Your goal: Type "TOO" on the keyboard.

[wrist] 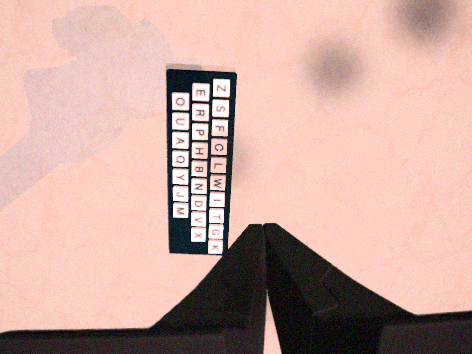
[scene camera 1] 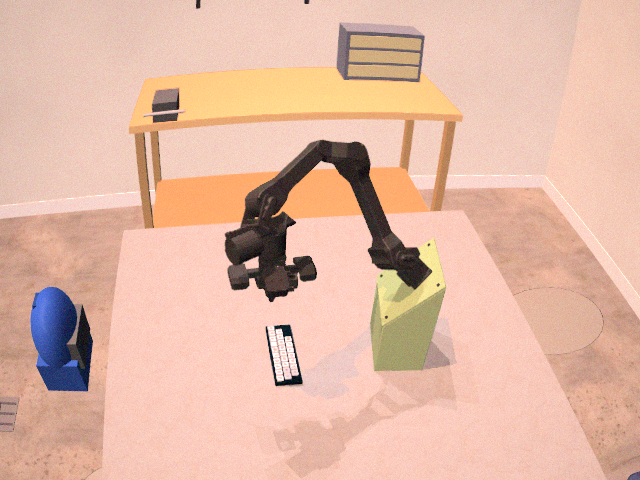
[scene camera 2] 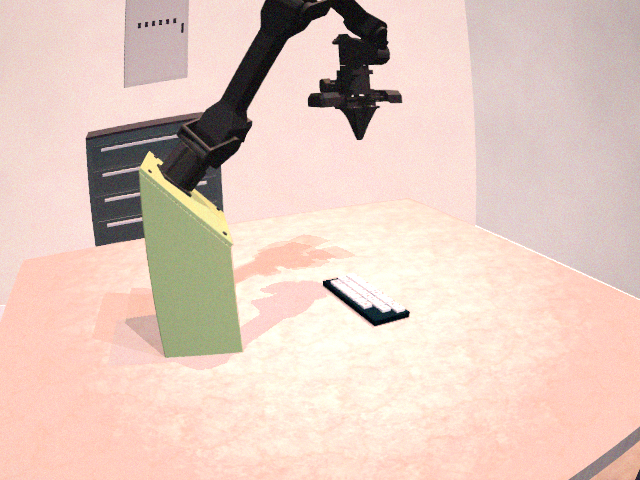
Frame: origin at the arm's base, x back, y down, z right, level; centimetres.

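Where they show: gripper, fingertip midpoint: [wrist: 262, 236] [scene camera 1: 271, 300] [scene camera 2: 359, 139]; arm's base, origin of the base link: [scene camera 1: 418, 275] [scene camera 2: 172, 180].
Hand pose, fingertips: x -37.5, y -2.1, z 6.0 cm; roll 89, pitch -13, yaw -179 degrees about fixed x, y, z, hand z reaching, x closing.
Each offset is from my fingertips to the centre of the thing. Level surfaces: height alone.
The keyboard @[dy +28.2, dx +6.5, dz +6.4 cm] [scene camera 1: 283, 354] [scene camera 2: 366, 301] [wrist: 190, 165] is a dark board with white letter keys and lies flat on the table. In the wrist view its rows run up and down: the T key @[dy +27.6, dx +6.2, dz +12.0 cm] [wrist: 216, 216] is in the right row near the lower end, and the O key @[dy +27.6, dx +5.8, dz -1.6 cm] [wrist: 180, 101] is at the top of the left row. My gripper [scene camera 1: 271, 298] [scene camera 2: 359, 138] [wrist: 262, 236] is shut and empty. It points down and hangs high above the table; in the wrist view its tips show to the right of the keyboard's lower end, near the G and K keys.
The arm stands on a green slanted pedestal [scene camera 1: 404, 330] [scene camera 2: 191, 289] on the table @[dy +29.1 cm] [scene camera 1: 170, 413] [scene camera 2: 361, 413]. A yellow workbench [scene camera 1: 268, 95] with a drawer box [scene camera 1: 383, 56] stands behind. A blue object [scene camera 1: 54, 330] stands left of the table. A dark drawer cabinet [scene camera 2: 118, 187] stands behind the pedestal.
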